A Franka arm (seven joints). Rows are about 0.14 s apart.
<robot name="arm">
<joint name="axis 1" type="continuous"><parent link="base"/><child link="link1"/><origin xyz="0.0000 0.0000 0.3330" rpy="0.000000 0.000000 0.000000"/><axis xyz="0 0 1"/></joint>
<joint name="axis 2" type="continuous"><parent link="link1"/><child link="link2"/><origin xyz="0.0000 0.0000 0.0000" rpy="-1.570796 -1.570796 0.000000"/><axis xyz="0 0 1"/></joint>
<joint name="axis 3" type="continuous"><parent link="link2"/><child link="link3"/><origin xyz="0.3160 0.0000 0.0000" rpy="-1.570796 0.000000 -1.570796"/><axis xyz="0 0 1"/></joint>
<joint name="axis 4" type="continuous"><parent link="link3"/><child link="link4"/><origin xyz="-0.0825 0.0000 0.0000" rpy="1.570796 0.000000 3.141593"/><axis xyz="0 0 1"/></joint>
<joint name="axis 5" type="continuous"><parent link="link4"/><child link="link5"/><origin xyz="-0.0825 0.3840 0.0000" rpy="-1.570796 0.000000 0.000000"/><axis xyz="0 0 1"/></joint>
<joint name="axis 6" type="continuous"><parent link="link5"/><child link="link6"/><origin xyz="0.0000 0.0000 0.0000" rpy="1.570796 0.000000 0.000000"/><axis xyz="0 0 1"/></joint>
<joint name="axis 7" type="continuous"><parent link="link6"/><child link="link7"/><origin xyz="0.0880 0.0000 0.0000" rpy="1.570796 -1.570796 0.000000"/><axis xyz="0 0 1"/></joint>
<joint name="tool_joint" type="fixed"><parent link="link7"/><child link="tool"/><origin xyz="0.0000 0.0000 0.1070" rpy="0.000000 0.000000 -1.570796"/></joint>
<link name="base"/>
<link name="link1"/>
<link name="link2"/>
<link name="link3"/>
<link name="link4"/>
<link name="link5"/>
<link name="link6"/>
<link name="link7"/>
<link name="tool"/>
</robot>
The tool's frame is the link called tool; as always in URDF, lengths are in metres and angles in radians. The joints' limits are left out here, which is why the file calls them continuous.
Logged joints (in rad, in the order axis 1, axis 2, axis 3, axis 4, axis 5, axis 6, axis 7), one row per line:
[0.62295 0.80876 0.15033 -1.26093 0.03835 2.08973 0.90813]
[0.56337 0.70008 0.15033 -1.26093 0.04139 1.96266 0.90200]
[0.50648 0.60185 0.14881 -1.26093 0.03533 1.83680 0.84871]
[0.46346 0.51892 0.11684 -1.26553 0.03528 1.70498 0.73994]
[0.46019 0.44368 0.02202 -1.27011 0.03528 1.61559 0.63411]
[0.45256 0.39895 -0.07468 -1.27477 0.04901 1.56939 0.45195]
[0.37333 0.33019 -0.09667 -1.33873 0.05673 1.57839 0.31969]
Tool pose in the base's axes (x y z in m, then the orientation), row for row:
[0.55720 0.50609 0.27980 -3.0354 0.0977 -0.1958]
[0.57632 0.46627 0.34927 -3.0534 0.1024 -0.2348]
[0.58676 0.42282 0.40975 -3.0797 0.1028 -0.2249]
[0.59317 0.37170 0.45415 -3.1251 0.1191 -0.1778]
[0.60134 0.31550 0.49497 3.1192 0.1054 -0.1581]
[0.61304 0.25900 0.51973 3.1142 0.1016 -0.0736]
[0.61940 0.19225 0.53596 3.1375 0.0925 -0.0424]
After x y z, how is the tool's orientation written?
As angles about the fixed x, y, z axes (roll, pitch, yaw), in radians.
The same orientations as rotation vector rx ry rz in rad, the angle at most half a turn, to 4 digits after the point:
[-3.0084 0.3034 0.1314]
[-3.0172 0.3628 0.1390]
[-3.0453 0.3488 0.1460]
[-3.0969 0.2776 0.1824]
[3.1136 -0.2448 -0.1670]
[3.1119 -0.1124 -0.1598]
[3.1354 -0.0662 -0.1453]

